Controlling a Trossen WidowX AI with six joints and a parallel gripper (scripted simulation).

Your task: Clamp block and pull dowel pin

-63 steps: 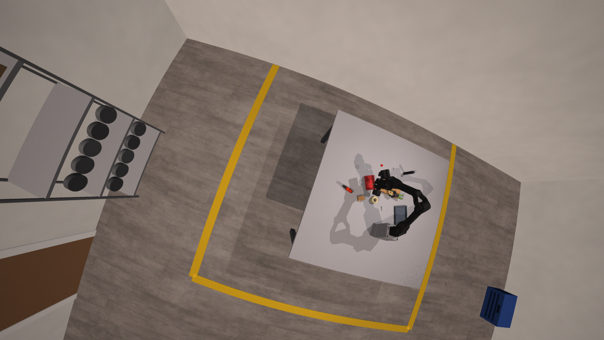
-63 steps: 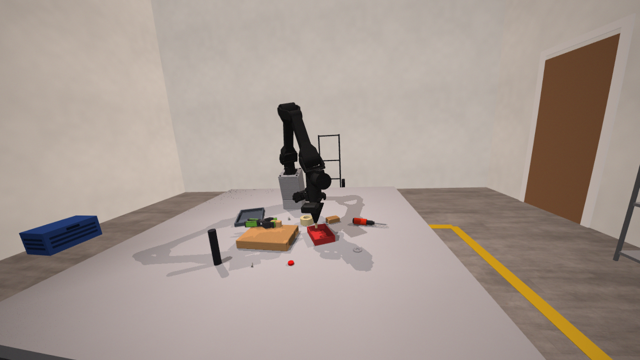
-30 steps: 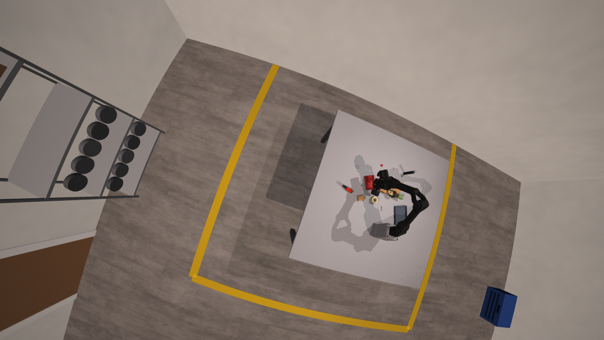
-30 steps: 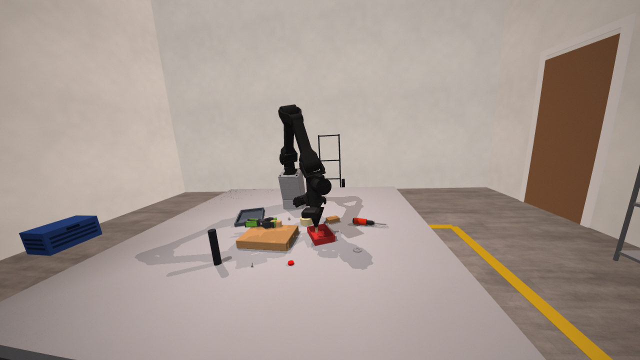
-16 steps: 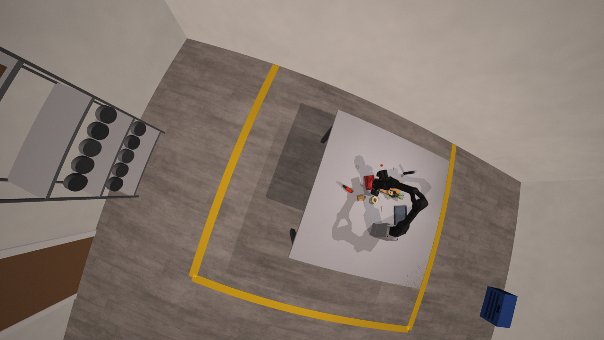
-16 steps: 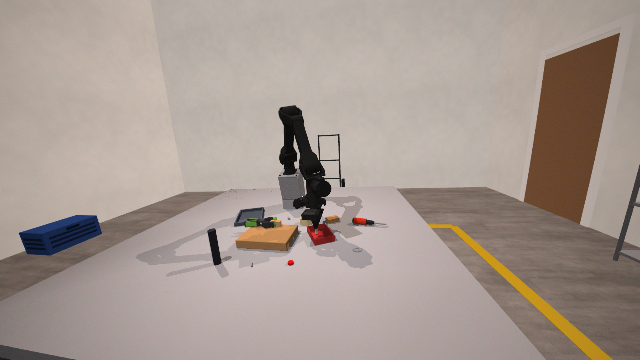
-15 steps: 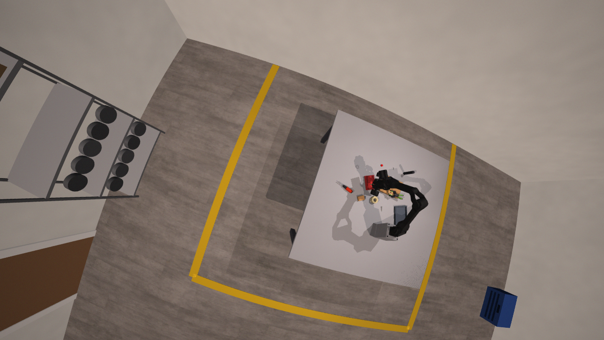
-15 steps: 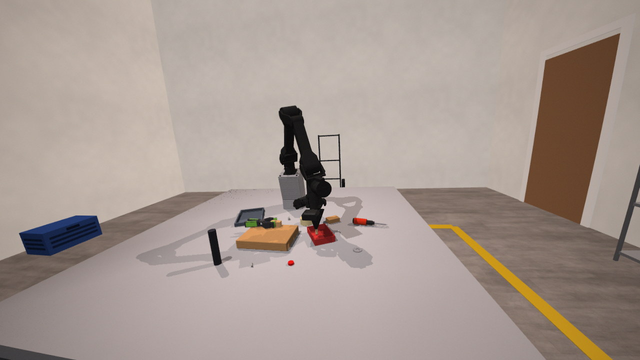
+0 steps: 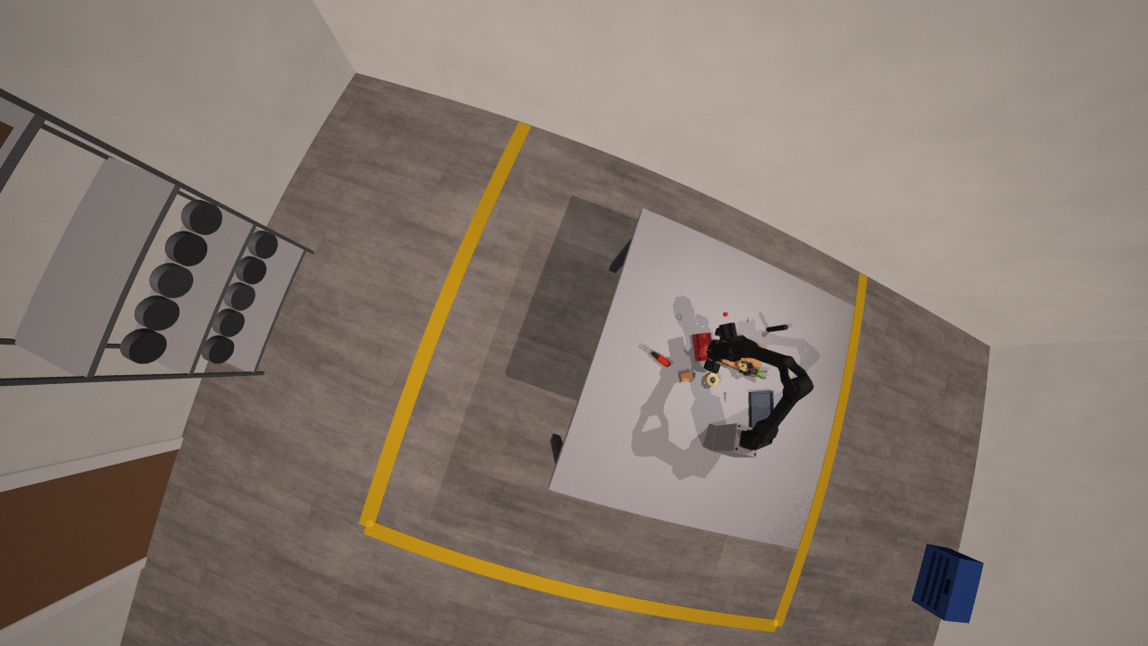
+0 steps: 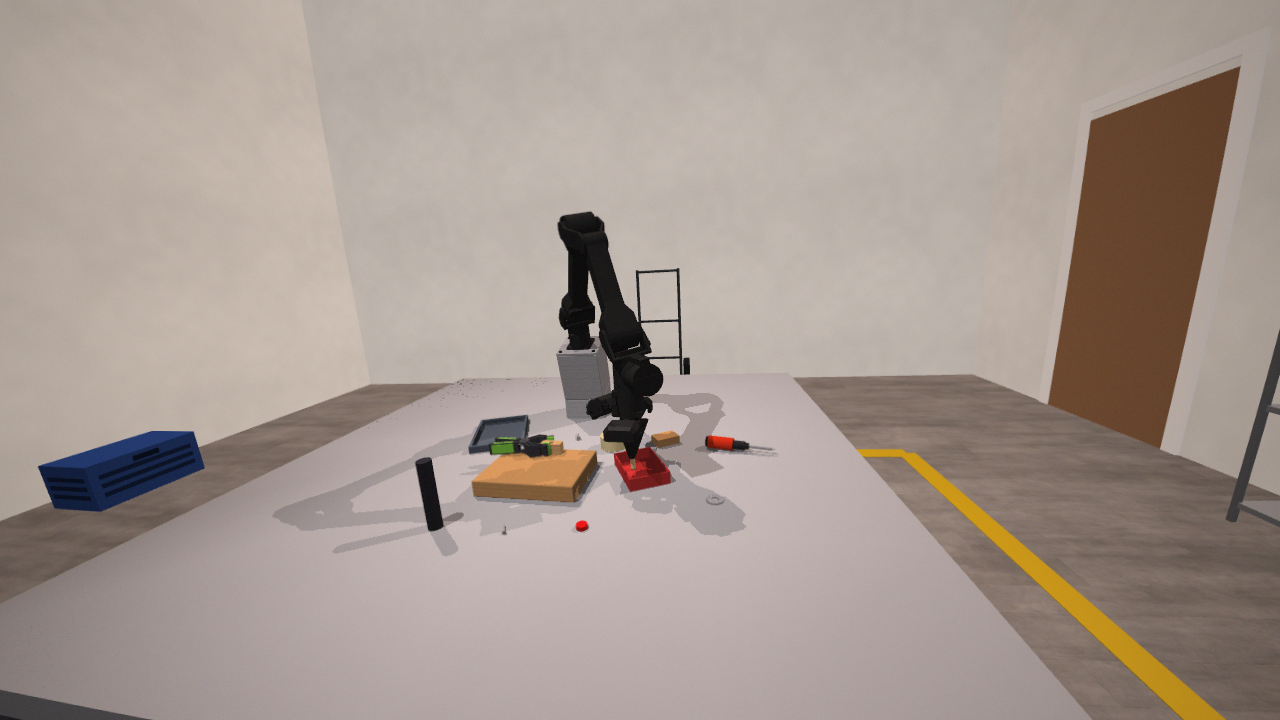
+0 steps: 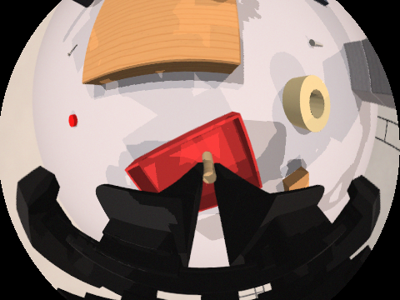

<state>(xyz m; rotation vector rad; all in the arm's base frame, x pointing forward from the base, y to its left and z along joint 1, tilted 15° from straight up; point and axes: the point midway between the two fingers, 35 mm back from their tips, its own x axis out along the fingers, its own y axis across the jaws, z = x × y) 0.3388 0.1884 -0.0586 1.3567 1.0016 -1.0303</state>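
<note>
Right now my hand is 4 cm above the dowel pin. From my hand the other things lie so: tape roll: 11 cm behind, 7 cm to the right, 5 cm below; red tray: 6 cm below, 2 cm to the left, 1 cm ahead; small orange block: 14 cm behind, 5 cm to the left, 5 cm below.
</note>
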